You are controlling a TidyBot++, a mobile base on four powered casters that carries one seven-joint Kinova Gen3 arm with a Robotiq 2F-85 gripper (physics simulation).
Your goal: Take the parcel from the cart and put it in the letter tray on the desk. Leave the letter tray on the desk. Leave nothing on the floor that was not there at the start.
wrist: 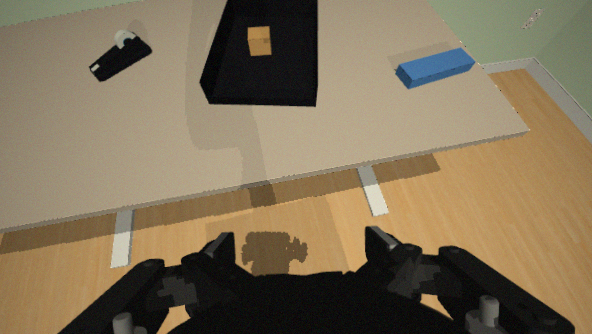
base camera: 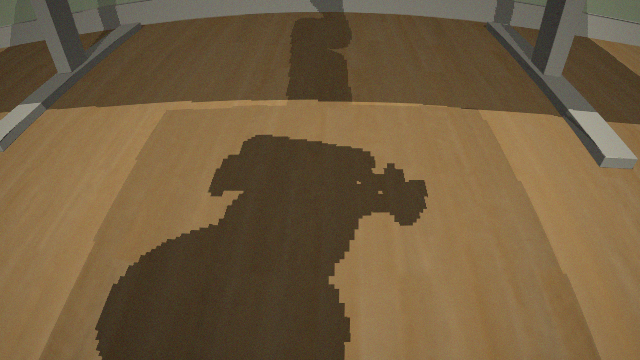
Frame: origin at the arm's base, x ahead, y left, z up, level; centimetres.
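Seen in the pictures: gripper, fingertip midpoint: [wrist: 300, 243].
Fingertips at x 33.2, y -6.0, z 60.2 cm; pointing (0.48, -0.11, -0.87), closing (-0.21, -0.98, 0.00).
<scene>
Pixels of each thing's middle, then the offset from my fingertips to it. Level surfaces: height alone.
- small orange-tan box, body centre: [wrist: 259, 41] dz -25.0, dx +57.1, dy -4.5 cm
- black letter tray, body centre: [wrist: 268, 44] dz -24.3, dx +54.3, dy -6.3 cm
- beige desk, surface height: dz -27.8 cm
- black tape dispenser, body centre: [wrist: 115, 51] dz -24.3, dx +63.9, dy +33.9 cm
- blue block, body centre: [wrist: 435, 67] dz -26.3, dx +37.3, dy -46.7 cm
The parcel, a small orange-tan box [wrist: 259, 41], lies inside the black letter tray [wrist: 265, 90] in the wrist view. The tray stands on the beige desk [wrist: 125, 140], its far end cut off by the top of the view. My gripper [wrist: 300, 243] is open, with nothing between its fingers. It is apart from the tray, on the near side of the desk's front edge, with floor showing between the fingertips. The cart does not show in either view.
A black tape dispenser [wrist: 122, 57] is left of the tray and a blue block [wrist: 435, 67] right of it. The desk's feet show in the wrist view, left [wrist: 122, 240] and right [wrist: 372, 192], and in the base camera view, left [base camera: 92, 52] and right [base camera: 565, 90].
</scene>
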